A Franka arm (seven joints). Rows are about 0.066 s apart.
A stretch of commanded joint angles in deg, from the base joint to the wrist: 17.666 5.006 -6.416 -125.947 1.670 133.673 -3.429; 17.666 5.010 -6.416 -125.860 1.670 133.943 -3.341; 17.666 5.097 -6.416 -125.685 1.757 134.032 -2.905; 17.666 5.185 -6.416 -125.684 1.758 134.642 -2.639; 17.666 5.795 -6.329 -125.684 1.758 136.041 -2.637; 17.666 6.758 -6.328 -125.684 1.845 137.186 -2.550; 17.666 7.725 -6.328 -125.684 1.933 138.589 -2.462; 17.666 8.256 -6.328 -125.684 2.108 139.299 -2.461; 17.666 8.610 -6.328 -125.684 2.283 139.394 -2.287; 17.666 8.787 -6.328 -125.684 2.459 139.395 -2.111; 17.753 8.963 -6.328 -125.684 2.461 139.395 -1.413; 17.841 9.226 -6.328 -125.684 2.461 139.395 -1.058; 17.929 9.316 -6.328 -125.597 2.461 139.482 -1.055; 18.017 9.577 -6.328 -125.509 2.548 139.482 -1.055; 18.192 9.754 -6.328 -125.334 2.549 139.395 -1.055; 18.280 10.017 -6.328 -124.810 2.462 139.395 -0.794; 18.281 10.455 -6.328 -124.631 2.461 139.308 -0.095; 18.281 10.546 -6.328 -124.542 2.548 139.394 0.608; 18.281 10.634 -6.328 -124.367 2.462 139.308 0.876; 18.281 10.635 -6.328 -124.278 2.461 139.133 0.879
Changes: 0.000 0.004 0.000 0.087 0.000 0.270 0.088; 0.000 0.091 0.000 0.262 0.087 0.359 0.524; 0.000 0.179 0.000 0.263 0.088 0.969 0.790; 0.000 0.789 0.087 0.263 0.088 2.368 0.792; 0.000 1.752 0.088 0.263 0.175 3.513 0.879; 0.000 2.719 0.088 0.263 0.263 4.916 0.967; 0.000 3.250 0.088 0.263 0.438 5.626 0.968; 0.000 3.604 0.088 0.263 0.613 5.721 1.142; 0.000 3.781 0.088 0.263 0.789 5.722 1.318; 0.087 3.957 0.088 0.263 0.791 5.722 2.016; 0.175 4.220 0.088 0.263 0.791 5.722 2.371; 0.263 4.310 0.088 0.350 0.791 5.809 2.374; 0.351 4.571 0.088 0.438 0.878 5.809 2.374; 0.526 4.748 0.088 0.613 0.879 5.722 2.374; 0.614 5.011 0.088 1.137 0.792 5.722 2.635; 0.615 5.449 0.088 1.316 0.791 5.635 3.334; 0.615 5.540 0.088 1.405 0.878 5.721 4.037; 0.615 5.628 0.088 1.580 0.792 5.635 4.305; 0.615 5.629 0.088 1.669 0.791 5.460 4.308
